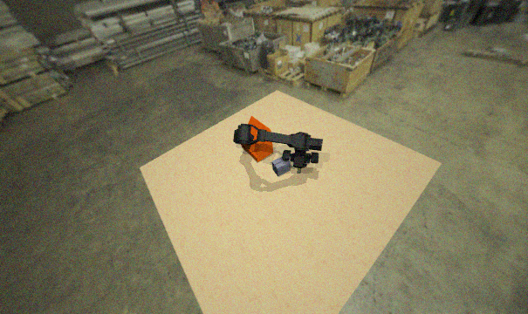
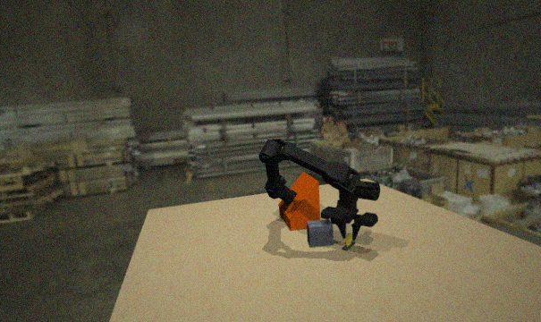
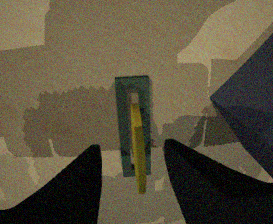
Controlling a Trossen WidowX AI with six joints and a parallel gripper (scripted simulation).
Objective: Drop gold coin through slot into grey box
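The thin gold coin lies right at my gripper tip.
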